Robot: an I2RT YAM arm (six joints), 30 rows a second.
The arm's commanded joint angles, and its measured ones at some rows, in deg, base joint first. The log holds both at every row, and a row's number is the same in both.
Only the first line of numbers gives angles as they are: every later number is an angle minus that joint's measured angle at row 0.
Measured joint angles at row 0:
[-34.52 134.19 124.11 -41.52 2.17 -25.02]
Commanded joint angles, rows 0 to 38:
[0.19 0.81 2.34 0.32 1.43 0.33]
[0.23 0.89 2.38 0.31 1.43 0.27]
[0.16 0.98 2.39 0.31 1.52 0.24]
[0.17 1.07 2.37 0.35 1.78 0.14]
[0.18 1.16 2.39 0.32 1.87 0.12]
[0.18 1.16 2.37 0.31 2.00 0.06]
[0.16 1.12 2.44 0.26 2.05 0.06]
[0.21 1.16 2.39 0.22 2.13 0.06]
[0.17 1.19 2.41 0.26 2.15 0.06]
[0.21 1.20 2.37 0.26 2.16 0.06]
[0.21 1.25 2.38 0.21 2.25 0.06]
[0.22 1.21 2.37 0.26 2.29 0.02]
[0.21 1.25 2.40 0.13 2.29 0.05]
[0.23 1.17 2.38 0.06 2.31 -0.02]
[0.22 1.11 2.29 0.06 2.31 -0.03]
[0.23 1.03 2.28 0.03 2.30 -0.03]
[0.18 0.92 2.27 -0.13 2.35 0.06]
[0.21 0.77 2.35 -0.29 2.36 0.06]
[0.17 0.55 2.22 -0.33 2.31 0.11]
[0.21 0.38 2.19 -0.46 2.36 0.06]
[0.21 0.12 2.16 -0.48 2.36 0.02]
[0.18 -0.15 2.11 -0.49 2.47 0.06]
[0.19 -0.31 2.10 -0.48 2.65 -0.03]
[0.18 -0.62 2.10 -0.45 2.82 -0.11]
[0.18 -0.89 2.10 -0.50 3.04 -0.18]
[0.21 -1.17 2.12 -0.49 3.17 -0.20]
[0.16 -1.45 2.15 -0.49 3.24 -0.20]
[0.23 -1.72 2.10 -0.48 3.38 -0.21]
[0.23 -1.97 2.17 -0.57 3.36 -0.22]
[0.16 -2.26 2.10 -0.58 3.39 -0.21]
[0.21 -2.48 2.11 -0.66 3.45 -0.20]
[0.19 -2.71 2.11 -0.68 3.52 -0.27]
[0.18 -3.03 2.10 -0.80 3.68 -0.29]
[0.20 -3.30 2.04 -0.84 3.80 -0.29]
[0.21 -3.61 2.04 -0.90 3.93 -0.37]
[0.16 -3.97 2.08 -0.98 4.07 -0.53]
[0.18 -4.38 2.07 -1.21 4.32 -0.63]
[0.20 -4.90 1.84 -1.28 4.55 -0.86]
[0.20 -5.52 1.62 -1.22 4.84 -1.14]
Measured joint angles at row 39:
[0.17 -1.35 0.66 -0.26 3.57 -0.48]
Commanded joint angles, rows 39 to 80:
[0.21 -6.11 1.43 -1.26 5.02 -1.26]
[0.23 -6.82 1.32 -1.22 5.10 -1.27]
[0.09 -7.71 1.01 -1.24 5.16 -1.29]
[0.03 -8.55 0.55 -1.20 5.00 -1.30]
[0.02 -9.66 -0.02 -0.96 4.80 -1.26]
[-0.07 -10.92 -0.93 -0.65 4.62 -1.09]
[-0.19 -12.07 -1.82 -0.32 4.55 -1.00]
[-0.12 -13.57 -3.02 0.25 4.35 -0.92]
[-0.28 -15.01 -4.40 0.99 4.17 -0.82]
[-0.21 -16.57 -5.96 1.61 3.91 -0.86]
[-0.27 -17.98 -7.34 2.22 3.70 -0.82]
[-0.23 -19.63 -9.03 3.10 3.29 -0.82]
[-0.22 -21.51 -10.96 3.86 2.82 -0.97]
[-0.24 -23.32 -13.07 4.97 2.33 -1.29]
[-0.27 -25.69 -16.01 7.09 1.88 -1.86]
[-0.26 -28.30 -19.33 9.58 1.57 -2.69]
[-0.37 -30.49 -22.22 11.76 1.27 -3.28]
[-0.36 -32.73 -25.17 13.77 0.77 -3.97]
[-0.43 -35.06 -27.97 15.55 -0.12 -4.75]
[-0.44 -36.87 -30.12 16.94 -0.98 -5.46]
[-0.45 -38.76 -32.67 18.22 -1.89 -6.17]
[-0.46 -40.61 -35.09 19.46 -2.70 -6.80]
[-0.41 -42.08 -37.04 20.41 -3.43 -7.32]
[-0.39 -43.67 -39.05 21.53 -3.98 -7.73]
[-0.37 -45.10 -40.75 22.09 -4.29 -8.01]
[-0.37 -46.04 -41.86 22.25 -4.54 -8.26]
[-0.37 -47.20 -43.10 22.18 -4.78 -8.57]
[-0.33 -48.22 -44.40 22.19 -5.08 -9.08]
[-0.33 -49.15 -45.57 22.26 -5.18 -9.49]
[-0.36 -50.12 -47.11 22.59 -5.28 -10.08]
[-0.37 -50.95 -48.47 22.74 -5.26 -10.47]
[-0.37 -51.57 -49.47 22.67 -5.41 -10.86]
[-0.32 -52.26 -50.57 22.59 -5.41 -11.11]
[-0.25 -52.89 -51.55 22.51 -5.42 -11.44]
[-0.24 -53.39 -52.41 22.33 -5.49 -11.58]
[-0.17 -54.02 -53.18 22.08 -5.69 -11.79]
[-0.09 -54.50 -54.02 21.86 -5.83 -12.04]
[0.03 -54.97 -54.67 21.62 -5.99 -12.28]
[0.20 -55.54 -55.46 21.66 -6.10 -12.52]
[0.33 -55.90 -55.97 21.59 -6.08 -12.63]
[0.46 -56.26 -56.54 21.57 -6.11 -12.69]
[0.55 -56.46 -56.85 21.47 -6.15 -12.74]
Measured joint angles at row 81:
[0.02 -54.66 -55.66 21.18 -4.78 -11.12]
